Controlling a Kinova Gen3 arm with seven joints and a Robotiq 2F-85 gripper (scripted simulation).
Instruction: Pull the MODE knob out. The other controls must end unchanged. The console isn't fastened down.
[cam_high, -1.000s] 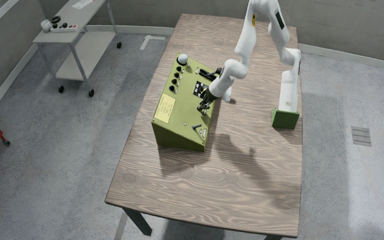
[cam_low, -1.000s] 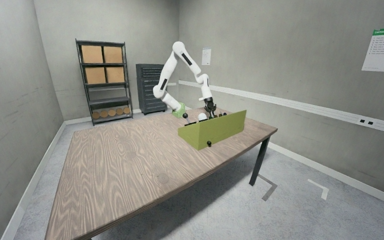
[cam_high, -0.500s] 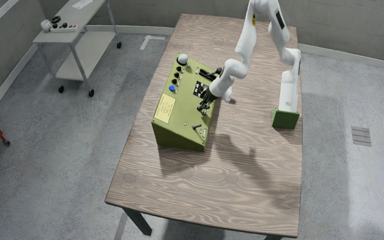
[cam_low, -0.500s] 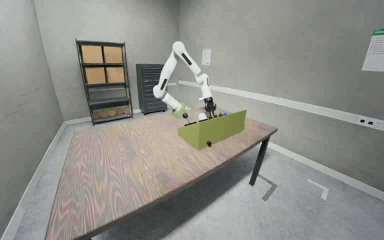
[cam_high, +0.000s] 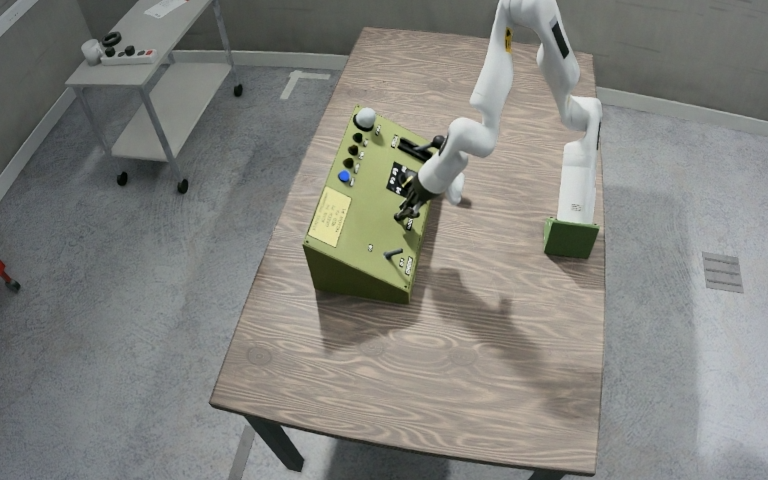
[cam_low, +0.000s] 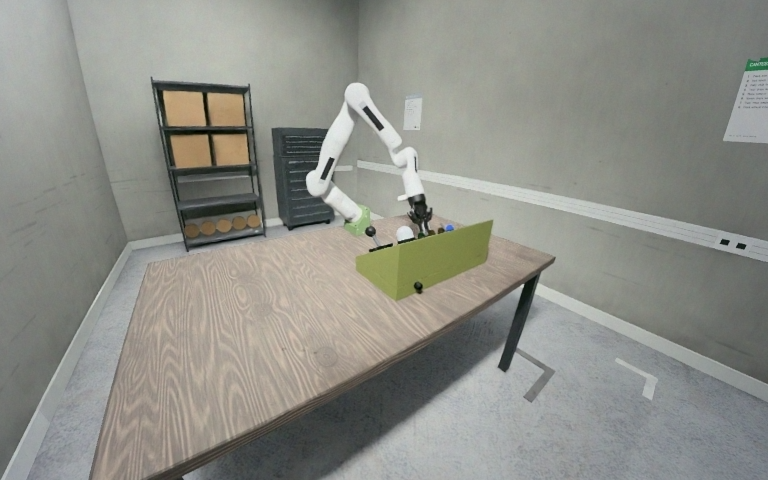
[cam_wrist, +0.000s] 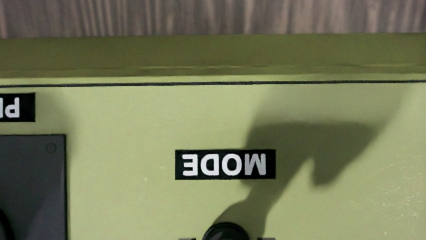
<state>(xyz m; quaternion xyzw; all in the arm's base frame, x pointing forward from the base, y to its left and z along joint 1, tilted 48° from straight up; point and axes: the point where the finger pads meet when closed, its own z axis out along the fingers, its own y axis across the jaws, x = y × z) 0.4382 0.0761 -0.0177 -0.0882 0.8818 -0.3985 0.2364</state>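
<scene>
The black mode knob is 10 mm below my hand. Round my hand: rotary selector: 10 mm ahead, 110 mm to the right, 20 mm below; ball-topped slider lever: 20 mm behind, 240 mm to the right, 10 mm below; toggle: 10 mm ahead, 120 mm to the left, 20 mm below.
</scene>
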